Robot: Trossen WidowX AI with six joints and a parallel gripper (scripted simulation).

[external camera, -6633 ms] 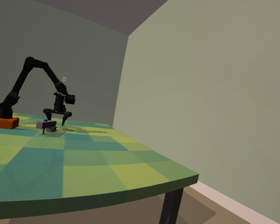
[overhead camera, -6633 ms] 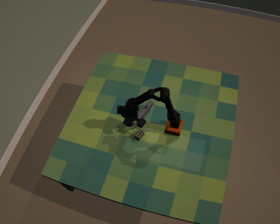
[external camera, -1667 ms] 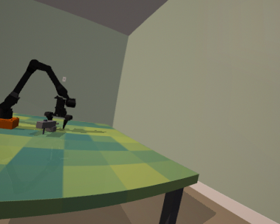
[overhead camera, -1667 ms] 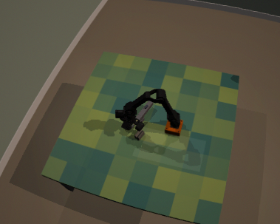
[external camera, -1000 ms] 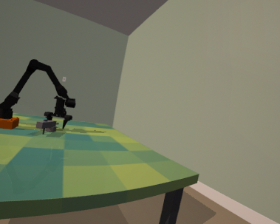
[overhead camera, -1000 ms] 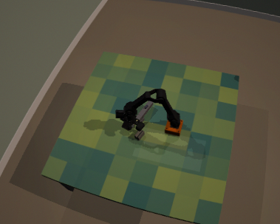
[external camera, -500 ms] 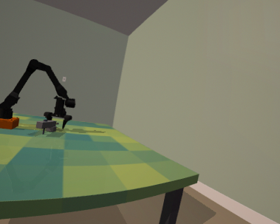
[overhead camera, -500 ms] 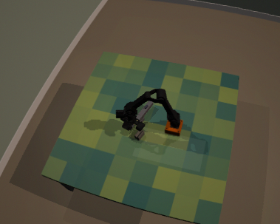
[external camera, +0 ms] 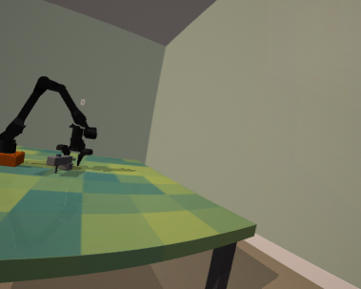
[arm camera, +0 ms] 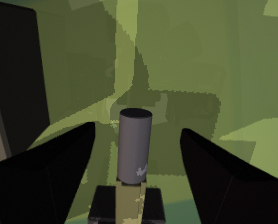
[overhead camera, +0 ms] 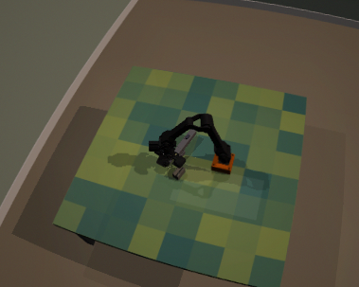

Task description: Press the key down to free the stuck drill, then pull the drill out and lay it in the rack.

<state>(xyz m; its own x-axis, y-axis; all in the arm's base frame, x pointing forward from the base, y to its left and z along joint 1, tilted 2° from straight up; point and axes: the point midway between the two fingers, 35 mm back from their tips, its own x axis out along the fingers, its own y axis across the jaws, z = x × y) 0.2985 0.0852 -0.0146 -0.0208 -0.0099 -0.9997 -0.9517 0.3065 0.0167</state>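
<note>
Right now my gripper tip is 1 cm past the small yellow key, 3 cm to the left of it and 4 cm below it. The rest, counted from my gripper tip: long grey bar (4 cm behind, 13 cm to the right, 4 cm above); then small grey rack (7 cm behind, 5 cm to the left, 1 cm above).
</note>
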